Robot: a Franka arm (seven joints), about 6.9 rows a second.
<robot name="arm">
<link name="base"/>
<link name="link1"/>
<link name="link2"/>
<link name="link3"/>
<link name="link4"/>
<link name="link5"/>
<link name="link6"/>
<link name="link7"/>
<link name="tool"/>
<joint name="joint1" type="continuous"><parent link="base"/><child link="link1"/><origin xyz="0.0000 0.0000 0.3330" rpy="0.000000 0.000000 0.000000"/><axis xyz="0 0 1"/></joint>
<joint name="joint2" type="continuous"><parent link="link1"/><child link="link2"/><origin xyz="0.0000 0.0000 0.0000" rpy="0.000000 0.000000 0.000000"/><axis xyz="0 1 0"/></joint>
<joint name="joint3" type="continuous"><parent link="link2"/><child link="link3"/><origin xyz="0.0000 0.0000 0.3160" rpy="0.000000 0.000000 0.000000"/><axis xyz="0 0 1"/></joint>
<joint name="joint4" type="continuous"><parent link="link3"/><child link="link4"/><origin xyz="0.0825 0.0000 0.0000" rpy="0.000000 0.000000 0.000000"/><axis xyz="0 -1 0"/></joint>
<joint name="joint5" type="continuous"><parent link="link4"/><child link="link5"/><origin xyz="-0.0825 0.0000 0.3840" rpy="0.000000 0.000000 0.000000"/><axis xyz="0 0 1"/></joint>
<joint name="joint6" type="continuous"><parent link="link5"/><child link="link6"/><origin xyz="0.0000 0.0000 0.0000" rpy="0.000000 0.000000 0.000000"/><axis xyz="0 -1 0"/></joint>
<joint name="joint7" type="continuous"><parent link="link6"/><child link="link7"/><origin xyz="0.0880 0.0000 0.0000" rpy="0.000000 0.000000 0.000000"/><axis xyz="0 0 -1"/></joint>
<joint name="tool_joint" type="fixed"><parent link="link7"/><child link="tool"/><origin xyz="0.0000 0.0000 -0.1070" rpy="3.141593 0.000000 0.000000"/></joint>
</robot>
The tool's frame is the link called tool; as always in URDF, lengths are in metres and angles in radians. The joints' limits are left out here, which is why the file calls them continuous.
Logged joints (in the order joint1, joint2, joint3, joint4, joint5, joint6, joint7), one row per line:
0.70, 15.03, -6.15, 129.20, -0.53, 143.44, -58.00
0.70, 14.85, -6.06, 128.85, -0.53, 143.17, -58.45
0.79, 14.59, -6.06, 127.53, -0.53, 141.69, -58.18
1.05, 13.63, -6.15, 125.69, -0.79, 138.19, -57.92
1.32, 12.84, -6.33, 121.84, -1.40, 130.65, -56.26
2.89, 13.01, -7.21, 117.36, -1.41, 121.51, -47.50
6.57, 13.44, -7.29, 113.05, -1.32, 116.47, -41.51
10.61, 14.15, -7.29, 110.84, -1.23, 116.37, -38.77
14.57, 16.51, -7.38, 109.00, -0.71, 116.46, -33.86
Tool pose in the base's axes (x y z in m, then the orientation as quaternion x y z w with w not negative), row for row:
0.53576, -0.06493, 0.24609, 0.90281, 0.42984, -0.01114, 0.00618
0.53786, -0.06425, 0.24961, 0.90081, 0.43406, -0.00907, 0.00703
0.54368, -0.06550, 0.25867, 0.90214, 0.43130, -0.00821, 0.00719
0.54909, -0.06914, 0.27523, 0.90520, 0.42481, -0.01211, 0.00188
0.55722, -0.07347, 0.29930, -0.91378, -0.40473, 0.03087, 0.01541
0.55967, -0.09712, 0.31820, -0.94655, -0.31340, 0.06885, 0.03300
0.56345, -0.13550, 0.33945, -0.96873, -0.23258, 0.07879, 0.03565
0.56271, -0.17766, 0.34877, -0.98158, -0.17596, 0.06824, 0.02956
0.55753, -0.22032, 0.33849, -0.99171, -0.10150, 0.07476, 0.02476
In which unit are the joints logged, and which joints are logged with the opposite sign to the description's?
The joints are logged in degrees. Opposite sign: joint1, joint4, joint5.
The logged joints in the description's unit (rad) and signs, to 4 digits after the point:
-0.0122, 0.2623, -0.1073, -2.2550, 0.0093, 2.5035, -1.0123
-0.0122, 0.2592, -0.1058, -2.2489, 0.0093, 2.4988, -1.0201
-0.0138, 0.2546, -0.1058, -2.2258, 0.0093, 2.4730, -1.0154
-0.0183, 0.2379, -0.1073, -2.1937, 0.0138, 2.4119, -1.0109
-0.0230, 0.2241, -0.1105, -2.1265, 0.0244, 2.2803, -0.9819
-0.0504, 0.2271, -0.1258, -2.0483, 0.0246, 2.1207, -0.8290
-0.1147, 0.2346, -0.1272, -1.9731, 0.0230, 2.0328, -0.7245
-0.1852, 0.2470, -0.1272, -1.9345, 0.0215, 2.0310, -0.6767
-0.2543, 0.2882, -0.1288, -1.9024, 0.0124, 2.0326, -0.5910

